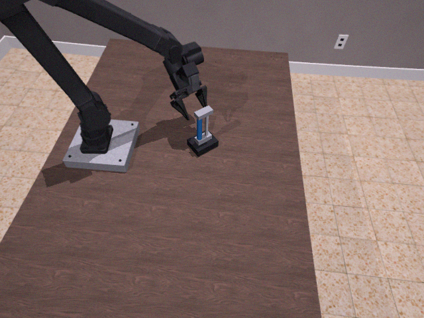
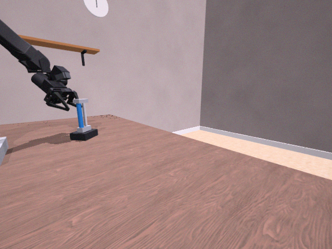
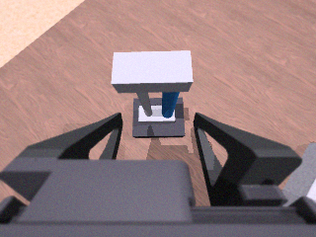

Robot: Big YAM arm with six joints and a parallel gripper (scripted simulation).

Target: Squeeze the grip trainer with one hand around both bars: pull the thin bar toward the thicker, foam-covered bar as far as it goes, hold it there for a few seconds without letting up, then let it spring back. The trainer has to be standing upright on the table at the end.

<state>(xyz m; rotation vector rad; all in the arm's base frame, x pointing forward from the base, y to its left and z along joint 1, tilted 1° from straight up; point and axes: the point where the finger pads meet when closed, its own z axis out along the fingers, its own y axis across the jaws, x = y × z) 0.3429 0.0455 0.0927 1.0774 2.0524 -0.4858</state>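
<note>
Now: hand 3 cm short of the thin grey bar, 3 cm above it and 2 cm to the left of it. From my hand the other things lie so: grip trainer: 4 cm below, 2 cm to the right, 2 cm ahead.
</note>
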